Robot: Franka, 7 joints.
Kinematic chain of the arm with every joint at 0, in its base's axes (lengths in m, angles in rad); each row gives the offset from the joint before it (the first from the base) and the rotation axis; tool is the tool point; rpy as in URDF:
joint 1: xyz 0 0 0.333 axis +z
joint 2: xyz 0 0 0 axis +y
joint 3: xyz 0 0 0.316 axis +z
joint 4: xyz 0.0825 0 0 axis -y
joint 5: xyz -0.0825 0 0.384 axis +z
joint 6: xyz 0 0 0 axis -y
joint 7: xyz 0.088 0 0 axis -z
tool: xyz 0 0 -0.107 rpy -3.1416 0 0
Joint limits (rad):
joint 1: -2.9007..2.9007
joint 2: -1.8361..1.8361
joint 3: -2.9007..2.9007
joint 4: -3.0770..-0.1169
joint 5: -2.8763..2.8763
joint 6: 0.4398..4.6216
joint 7: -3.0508..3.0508
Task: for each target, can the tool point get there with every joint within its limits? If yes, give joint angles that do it. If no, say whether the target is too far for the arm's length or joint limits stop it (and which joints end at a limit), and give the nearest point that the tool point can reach.
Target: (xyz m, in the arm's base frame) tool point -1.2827 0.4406 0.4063
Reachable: no: too far | nearest point -0.8102 0.2783 0.3793 | short by 0.500 m
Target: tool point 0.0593 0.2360 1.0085
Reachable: yes | joints -0.1024 -0.6130 0.7549 -1.4325 0.9525 3.8171 -2.4844
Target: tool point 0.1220 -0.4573 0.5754
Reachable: yes | joints 0.4758 0.0549 -2.0958 -1.8942 -1.8546 4.0482 -1.6358
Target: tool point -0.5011 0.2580 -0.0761
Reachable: yes | joints 2.3864 1.3780 0.4578 -1.2745 -0.8113 1.4673 -1.2143
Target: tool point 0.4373 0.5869 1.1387
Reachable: no: too far | nearest point 0.3447 0.4626 0.9680 | short by 0.231 m
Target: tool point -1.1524 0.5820 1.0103
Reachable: no: too far | nearest point -0.6781 0.3425 0.7316 | short by 0.600 m
